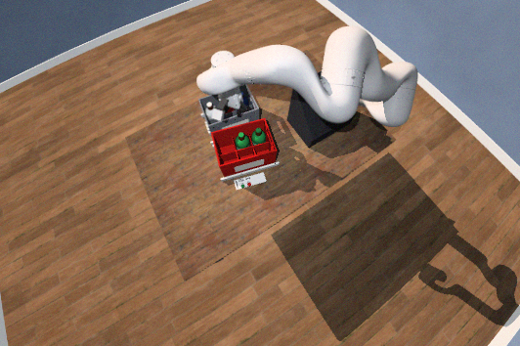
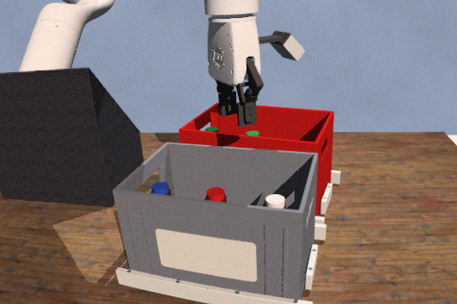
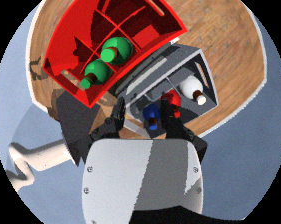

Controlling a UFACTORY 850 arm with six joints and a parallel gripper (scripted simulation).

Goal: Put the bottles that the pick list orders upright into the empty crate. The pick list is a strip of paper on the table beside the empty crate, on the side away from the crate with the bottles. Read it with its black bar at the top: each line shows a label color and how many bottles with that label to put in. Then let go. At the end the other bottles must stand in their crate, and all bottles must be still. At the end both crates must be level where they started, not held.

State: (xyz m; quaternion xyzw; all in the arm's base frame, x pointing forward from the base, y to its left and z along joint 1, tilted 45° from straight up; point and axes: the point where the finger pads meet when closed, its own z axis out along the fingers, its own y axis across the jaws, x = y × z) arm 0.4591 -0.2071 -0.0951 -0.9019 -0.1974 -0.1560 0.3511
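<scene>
My hand is 15 cm above the red-capped bottle, 13 cm to the left of it and 4 cm past it. The rest, counted from my hand: grey crate 16 cm below, 9 cm to the right, 3 cm behind; red crate 16 cm below, 13 cm to the left, 4 cm ahead; green-capped bottle 15 cm below, 9 cm to the left, 3 cm ahead.
</scene>
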